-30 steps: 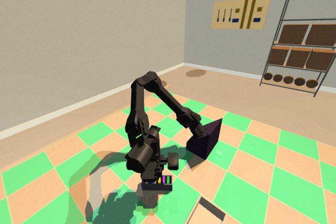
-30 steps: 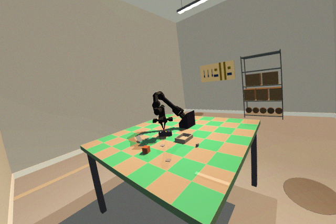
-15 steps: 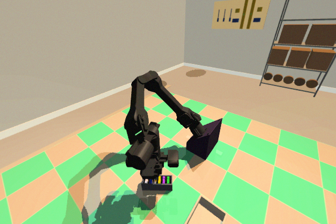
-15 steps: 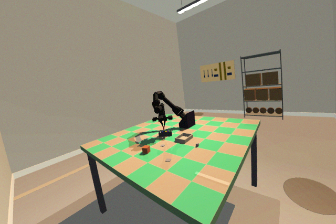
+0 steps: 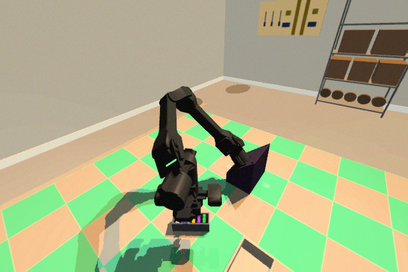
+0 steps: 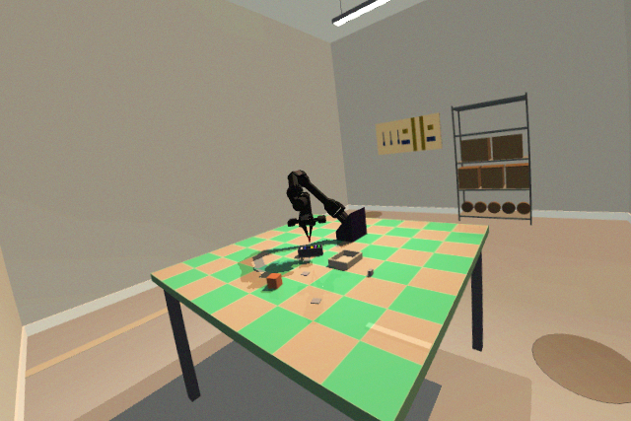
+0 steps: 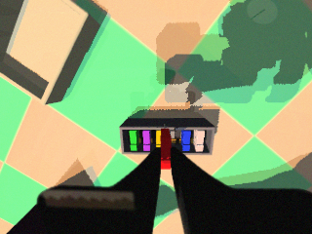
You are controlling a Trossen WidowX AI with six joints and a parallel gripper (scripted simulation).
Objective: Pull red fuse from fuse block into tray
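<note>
Right now the grey tray is 200 mm to the left of my gripper tip, 90 mm below it and 10 mm behind it. Also, from my gripper tip: purple fuse 70 mm below, 30 mm behind, 10 mm to the left; then yellow fuse 70 mm below, 20 mm behind, 10 mm to the right; then red fuse 10 mm below.
</note>
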